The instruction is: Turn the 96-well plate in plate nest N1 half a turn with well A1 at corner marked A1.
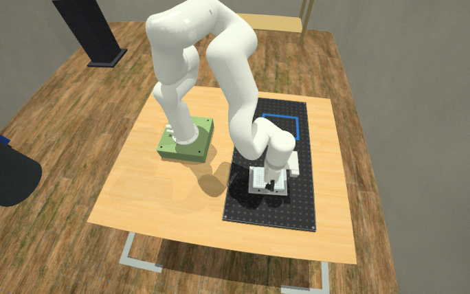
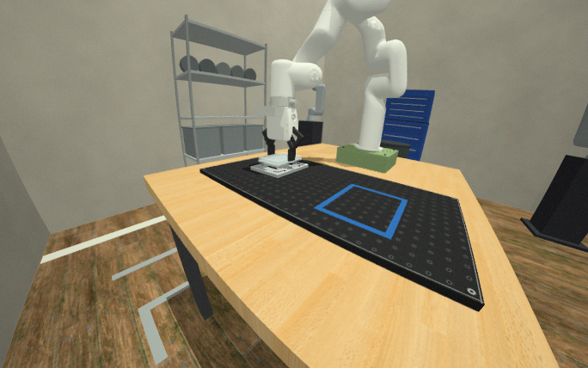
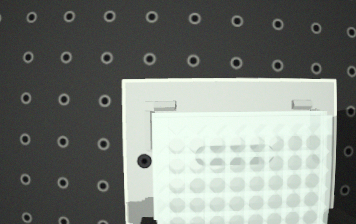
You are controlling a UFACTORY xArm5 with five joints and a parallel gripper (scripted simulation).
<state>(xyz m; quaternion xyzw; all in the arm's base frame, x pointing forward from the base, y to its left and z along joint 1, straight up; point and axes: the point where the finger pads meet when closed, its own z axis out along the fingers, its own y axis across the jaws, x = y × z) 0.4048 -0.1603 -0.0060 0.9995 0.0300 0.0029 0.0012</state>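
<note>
The plate nest N1 lies 4 cm below my hand. The rest, counted from my hand: white 96-well plate (1 cm below).
</note>
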